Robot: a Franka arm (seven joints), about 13 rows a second.
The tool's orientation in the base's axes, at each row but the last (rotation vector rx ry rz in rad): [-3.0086, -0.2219, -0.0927]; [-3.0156, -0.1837, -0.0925]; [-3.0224, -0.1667, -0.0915]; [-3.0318, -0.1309, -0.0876]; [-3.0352, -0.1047, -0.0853]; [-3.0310, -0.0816, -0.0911]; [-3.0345, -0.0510, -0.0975]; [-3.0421, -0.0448, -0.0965]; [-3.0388, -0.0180, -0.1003]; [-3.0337, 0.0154, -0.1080]
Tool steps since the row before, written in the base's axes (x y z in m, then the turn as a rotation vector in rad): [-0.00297, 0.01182, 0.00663, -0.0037, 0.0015, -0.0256]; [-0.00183, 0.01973, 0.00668, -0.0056, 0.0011, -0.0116]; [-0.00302, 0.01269, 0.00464, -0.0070, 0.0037, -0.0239]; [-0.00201, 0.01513, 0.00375, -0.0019, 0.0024, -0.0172]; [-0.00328, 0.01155, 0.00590, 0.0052, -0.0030, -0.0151]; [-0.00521, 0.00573, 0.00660, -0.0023, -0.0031, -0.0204]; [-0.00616, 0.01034, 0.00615, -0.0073, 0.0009, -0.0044]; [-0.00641, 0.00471, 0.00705, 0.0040, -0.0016, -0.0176]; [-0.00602, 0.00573, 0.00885, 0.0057, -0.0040, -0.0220]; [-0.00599, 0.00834, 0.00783, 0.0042, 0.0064, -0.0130]
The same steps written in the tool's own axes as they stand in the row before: [-0.00079, -0.01283, -0.00522, -0.0052, 0.0010, 0.0254]; [0.00095, -0.02044, -0.00431, -0.0062, -0.0005, 0.0113]; [-0.00134, -0.01338, -0.00329, -0.0081, -0.0018, 0.0238]; [-0.00051, -0.01555, -0.00220, -0.0028, -0.0008, 0.0172]; [-0.00216, -0.01229, -0.00482, 0.0041, 0.0049, 0.0150]; [-0.00449, -0.00669, -0.00622, -0.0037, 0.0051, 0.0198]; [-0.00543, -0.01114, -0.00539, -0.0075, -0.0007, 0.0040]; [-0.00581, -0.00557, -0.00694, 0.0028, 0.0034, 0.0176]; [-0.00537, -0.00668, -0.00860, 0.0042, 0.0063, 0.0218]; [-0.00554, -0.00908, -0.00732, 0.0032, -0.0050, 0.0139]
